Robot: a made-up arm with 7 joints. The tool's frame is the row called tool. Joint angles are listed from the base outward.
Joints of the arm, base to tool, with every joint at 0 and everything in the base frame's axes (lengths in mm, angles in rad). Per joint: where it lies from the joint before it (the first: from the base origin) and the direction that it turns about. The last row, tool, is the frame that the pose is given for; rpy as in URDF.
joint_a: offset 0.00 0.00 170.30 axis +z
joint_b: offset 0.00 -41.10 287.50 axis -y
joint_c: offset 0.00 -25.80 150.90 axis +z
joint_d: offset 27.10 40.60 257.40 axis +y
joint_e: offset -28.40 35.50 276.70 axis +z
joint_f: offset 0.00 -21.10 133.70 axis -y
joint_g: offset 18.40 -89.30 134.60 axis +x
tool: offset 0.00 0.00 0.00 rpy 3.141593 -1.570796 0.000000
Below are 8 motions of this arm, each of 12 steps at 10 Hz.
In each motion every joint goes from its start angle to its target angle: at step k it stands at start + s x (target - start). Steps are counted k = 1, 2, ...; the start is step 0. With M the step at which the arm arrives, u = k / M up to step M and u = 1 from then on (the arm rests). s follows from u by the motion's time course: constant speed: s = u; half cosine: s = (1 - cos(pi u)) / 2; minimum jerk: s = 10 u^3 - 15 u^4 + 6 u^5.
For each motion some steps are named. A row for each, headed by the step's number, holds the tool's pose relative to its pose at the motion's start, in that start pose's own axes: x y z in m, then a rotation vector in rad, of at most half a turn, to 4 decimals.
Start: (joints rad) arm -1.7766 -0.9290 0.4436 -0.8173 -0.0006 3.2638 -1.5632
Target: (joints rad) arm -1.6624 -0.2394 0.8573 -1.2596 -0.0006 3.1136 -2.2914
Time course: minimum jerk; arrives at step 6
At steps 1, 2, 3, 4, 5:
1: 0.0041 -0.0070 0.0144 -0.0309 -0.0212 -0.0318
2: 0.0195 -0.0335 0.0865 -0.1717 -0.1394 -0.1895
3: 0.0278 -0.0507 0.2050 -0.3616 -0.3842 -0.4524
4: 0.0168 -0.0383 0.3110 -0.4874 -0.6824 -0.7073
5: 0.0030 -0.0195 0.3646 -0.5279 -0.8839 -0.8521

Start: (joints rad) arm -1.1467 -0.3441 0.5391 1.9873 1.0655 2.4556 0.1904
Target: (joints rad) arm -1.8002 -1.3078 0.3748 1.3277 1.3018 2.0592 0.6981
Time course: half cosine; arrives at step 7
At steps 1, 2, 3, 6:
1: 0.0037 0.0113 0.0216 -0.0521 0.0091 0.0528
2: 0.0173 0.0515 0.0794 -0.1914 0.0455 0.2065
3: 0.0433 0.1305 0.1515 -0.3736 0.1242 0.4410
6: 0.1133 0.4483 0.2354 -0.7424 0.4794 1.1360

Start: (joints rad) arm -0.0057 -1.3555 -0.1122 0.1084 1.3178 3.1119 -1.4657
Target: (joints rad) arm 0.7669 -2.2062 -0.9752 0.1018 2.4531 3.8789 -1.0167
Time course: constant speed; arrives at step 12
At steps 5, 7, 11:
5: -0.1558 0.1099 -0.3229 0.0465 -0.0616 -0.0547
7: -0.2085 0.1959 -0.4237 0.0683 -0.0316 -0.0746
11: -0.3073 0.4074 -0.5486 0.1301 0.1109 -0.0760

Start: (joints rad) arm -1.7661 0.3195 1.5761 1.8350 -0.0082 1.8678 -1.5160
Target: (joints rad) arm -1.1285 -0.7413 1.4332 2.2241 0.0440 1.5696 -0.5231
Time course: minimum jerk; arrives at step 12
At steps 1, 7, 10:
1: -0.0017 -0.0006 -0.0001 0.0025 0.0020 0.0108
7: -0.0904 -0.1935 0.0567 0.6395 0.2613 1.2653
10: -0.0191 -0.3217 0.0776 1.1992 0.2950 1.6924

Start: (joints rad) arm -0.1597 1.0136 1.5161 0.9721 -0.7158 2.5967 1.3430
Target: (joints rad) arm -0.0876 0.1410 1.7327 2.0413 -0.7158 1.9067 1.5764
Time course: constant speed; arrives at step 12
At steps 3, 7, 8, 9, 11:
3: 0.0158 0.1182 -0.0923 -0.4049 0.0207 0.3038
7: -0.0252 0.2216 -0.2315 -0.8376 0.0090 0.7877
8: -0.0449 0.2350 -0.2643 -0.9238 -0.0062 0.9188
9: -0.0674 0.2430 -0.2950 -1.0001 -0.0278 1.0525
11: -0.1177 0.2425 -0.3479 -1.1216 -0.0939 1.3237

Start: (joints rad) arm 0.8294 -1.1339 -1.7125 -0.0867 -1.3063 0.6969 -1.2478
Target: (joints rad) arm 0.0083 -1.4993 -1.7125 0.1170 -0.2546 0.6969 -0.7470
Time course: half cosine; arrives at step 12
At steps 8, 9, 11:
8: 0.5188 -0.3498 -0.1407 0.5877 0.7388 0.1165
9: 0.5687 -0.4283 -0.1727 0.7319 0.7873 0.1236
11: 0.6190 -0.5339 -0.2177 0.9263 0.8206 0.1291

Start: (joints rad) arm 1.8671 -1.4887 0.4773 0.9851 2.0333 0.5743 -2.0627
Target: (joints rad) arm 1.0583 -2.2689 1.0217 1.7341 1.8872 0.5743 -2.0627
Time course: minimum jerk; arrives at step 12
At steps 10, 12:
10: -0.1503 -0.2513 -0.1679 -0.0792 0.5326 1.2200
12: -0.1390 -0.2631 -0.1654 -0.0544 0.5687 1.2533

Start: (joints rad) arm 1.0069 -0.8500 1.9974 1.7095 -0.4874 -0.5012 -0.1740
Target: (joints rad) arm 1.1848 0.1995 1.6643 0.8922 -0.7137 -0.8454 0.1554
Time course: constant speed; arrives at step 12
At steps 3, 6, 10, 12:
3: 0.0048 -0.0317 -0.0825 -0.1918 -0.0724 0.3062
6: 0.0064 -0.1124 -0.1652 -0.4138 -0.0822 0.6082
10: 0.0103 -0.3023 -0.2415 -0.7351 0.0233 0.9857
12: 0.0136 -0.4274 -0.2489 -0.8959 0.1341 1.1541

